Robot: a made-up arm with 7 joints.
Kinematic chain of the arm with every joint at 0, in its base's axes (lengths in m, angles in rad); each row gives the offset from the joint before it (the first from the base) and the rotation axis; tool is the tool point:
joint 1: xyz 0 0 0 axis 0 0.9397 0.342
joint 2: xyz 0 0 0 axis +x
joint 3: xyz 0 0 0 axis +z
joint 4: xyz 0.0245 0 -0.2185 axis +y
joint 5: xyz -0.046 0 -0.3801 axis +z
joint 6: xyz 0 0 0 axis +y
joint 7: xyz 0 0 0 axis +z
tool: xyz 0 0 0
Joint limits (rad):
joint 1: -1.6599..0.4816
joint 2: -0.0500..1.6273
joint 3: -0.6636..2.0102
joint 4: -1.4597..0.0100
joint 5: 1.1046..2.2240
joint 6: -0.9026..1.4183
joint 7: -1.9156..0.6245
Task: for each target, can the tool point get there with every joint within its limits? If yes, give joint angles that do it. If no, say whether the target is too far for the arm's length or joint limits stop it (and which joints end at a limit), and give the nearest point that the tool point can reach.
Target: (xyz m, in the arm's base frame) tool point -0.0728 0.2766 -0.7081
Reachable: no: too far | nearest point -0.0575 0.2183 -0.5589 | short by 0.161 m
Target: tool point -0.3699 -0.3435 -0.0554
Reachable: no: joint limits stop it (at a limit: joint 1, joint 2, joint 4) | nearest point -0.2704 -0.0695 -0.5296 | short by 0.557 m
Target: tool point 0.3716 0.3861 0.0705
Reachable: yes | joints -0.6206 0.7663 0.7471 -1.1875 2.0273 0.5377 -0.5638
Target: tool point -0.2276 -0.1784 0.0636
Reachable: no: joint limits stop it (at a limit: joint 1, joint 2, joint 3, joint 4) | nearest point 0.1587 -0.4359 0.1907 | short by 0.481 m
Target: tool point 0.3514 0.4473 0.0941
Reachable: yes | joints -1.1463 0.7821 1.2575 -0.8468 1.4382 0.7082 -0.3998
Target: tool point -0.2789 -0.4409 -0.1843
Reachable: no: joint limits stop it (at a limit: joint 1, joint 2, joint 4) | nearest point -0.2632 -0.0746 -0.5325 | short by 0.506 m
